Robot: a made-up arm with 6 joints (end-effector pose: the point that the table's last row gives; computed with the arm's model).
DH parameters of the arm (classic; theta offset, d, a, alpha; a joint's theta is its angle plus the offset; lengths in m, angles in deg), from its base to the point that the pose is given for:
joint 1: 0 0.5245 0.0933 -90
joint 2: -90 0 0.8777 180
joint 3: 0 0 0.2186 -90
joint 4: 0 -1.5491 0 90
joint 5: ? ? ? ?
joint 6: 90 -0.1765 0 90
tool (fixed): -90 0 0 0
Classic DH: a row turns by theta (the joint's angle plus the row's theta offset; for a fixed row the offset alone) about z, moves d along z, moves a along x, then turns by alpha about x.
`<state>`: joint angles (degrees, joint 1 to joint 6).
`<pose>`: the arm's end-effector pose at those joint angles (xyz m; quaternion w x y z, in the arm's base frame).
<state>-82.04 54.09 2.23 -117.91 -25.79 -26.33</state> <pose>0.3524 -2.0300 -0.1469 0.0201 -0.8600 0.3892 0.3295</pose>
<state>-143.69 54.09 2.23 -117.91 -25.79 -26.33</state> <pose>-1.6192 -1.2741 -0.1469 0.1861 -0.5391 0.7749 0.2727</pose>
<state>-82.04 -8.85 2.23 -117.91 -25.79 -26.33</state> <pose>0.2868 -1.5609 1.9698 0.3994 0.7677 -0.5008 -0.0177</pose>
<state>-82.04 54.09 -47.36 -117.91 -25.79 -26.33</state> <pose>0.1662 -0.6983 -0.6853 0.3528 -0.7532 0.2176 0.5107</pose>
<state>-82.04 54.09 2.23 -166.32 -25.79 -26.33</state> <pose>0.3074 -2.0670 -0.1230 0.2523 -0.7408 0.6157 0.0921</pose>
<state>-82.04 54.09 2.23 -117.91 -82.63 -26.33</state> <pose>0.4317 -1.9704 -0.0113 0.0788 0.9790 -0.1693 0.0813</pose>
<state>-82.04 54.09 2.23 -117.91 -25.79 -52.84</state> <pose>0.3524 -2.0300 -0.1469 0.2167 -0.8325 0.4543 0.2315</pose>
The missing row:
joint 5: 0 0 0 -90
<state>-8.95 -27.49 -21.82 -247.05 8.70 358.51</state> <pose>1.3697 -0.1908 1.6806 0.5588 -0.8290 -0.0041 -0.0207</pose>
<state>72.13 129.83 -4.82 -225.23 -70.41 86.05</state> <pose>0.0743 -0.1543 -1.4178 0.8425 0.3804 0.3518 -0.1471</pose>
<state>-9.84 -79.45 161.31 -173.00 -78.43 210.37</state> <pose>-1.1817 0.2264 -0.8880 0.9148 -0.2077 0.3391 0.0712</pose>
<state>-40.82 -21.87 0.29 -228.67 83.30 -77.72</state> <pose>0.9800 -0.6726 2.0264 0.8410 -0.4135 0.1916 0.2916</pose>
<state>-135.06 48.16 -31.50 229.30 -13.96 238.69</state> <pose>-0.8962 -0.9400 -0.5383 0.6691 0.0213 0.6830 -0.2921</pose>
